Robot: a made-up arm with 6 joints. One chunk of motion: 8 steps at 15 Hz.
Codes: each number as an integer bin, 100 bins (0 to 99) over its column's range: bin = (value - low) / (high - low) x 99, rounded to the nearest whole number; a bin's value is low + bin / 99 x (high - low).
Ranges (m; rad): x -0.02..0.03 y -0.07..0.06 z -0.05..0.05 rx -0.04..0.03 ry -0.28..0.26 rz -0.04..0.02
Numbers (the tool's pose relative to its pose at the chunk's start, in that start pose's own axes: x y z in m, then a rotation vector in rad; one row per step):
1: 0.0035 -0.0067 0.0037 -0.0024 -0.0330 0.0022
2: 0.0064 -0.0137 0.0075 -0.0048 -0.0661 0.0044
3: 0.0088 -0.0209 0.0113 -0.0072 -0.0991 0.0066
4: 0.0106 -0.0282 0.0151 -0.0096 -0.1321 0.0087
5: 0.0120 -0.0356 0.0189 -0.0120 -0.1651 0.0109
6: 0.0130 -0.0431 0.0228 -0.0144 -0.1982 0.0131
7: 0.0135 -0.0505 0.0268 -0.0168 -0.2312 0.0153
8: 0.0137 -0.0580 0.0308 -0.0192 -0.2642 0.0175
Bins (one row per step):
1: 47 48 53 53 45 70
2: 52 43 57 50 39 73
3: 57 37 61 46 33 77
4: 61 32 64 43 27 80
5: 63 26 68 40 21 84
6: 65 20 72 36 15 88
7: 66 15 76 33 9 91
8: 67 9 80 29 3 95

